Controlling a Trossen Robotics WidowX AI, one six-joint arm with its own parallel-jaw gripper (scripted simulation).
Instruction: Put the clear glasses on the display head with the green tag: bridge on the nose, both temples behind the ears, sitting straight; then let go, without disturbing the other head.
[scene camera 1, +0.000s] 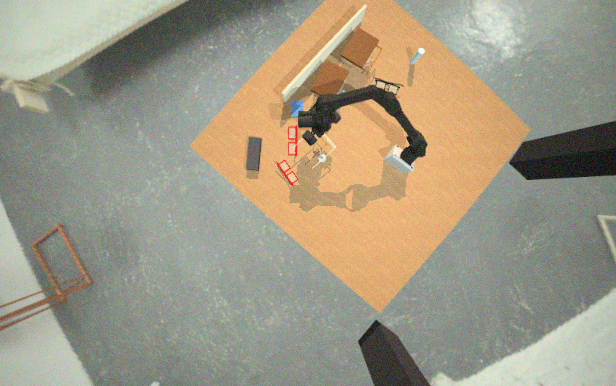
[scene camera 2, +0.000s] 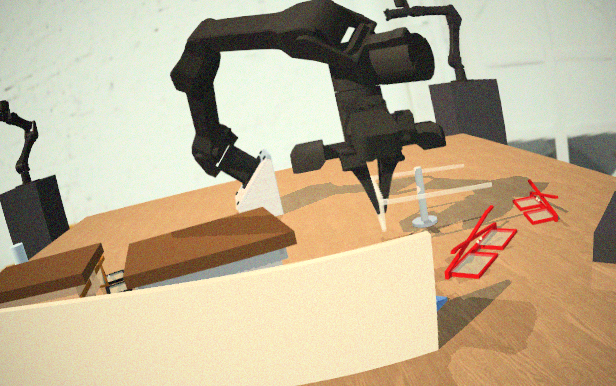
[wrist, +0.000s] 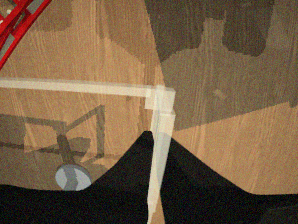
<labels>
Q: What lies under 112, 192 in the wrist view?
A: My gripper.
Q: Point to a grey stand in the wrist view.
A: At 70, 177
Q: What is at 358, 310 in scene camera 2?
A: A cream panel.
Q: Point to my gripper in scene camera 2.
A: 381, 213
</labels>
